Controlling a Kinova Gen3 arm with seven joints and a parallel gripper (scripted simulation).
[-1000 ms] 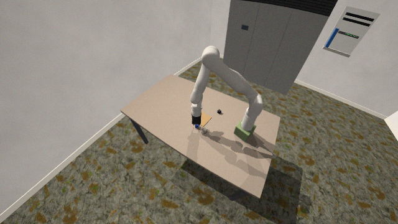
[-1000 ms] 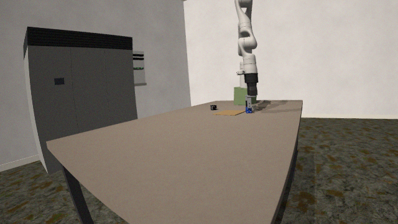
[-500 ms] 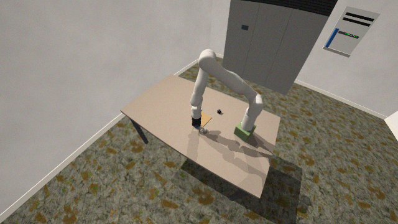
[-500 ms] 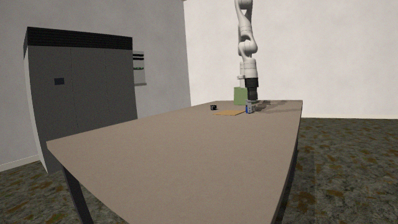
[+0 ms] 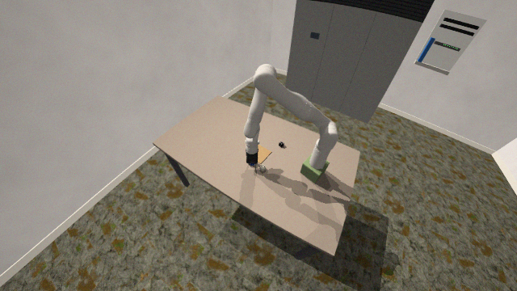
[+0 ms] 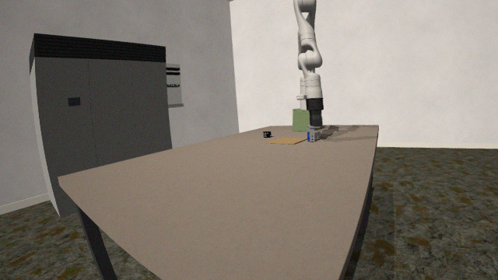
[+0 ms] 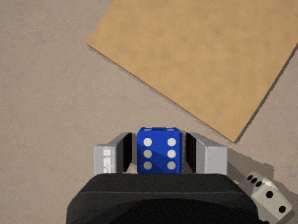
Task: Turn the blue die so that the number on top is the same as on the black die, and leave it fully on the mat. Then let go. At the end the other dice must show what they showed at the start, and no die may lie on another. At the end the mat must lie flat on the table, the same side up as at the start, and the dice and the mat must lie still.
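Now: the blue die right at my hand. Round my hand: white die 90 mm behind, 10 mm to the left; black die 120 mm behind, 260 mm to the right; tan mat 110 mm to the right, 20 mm below.
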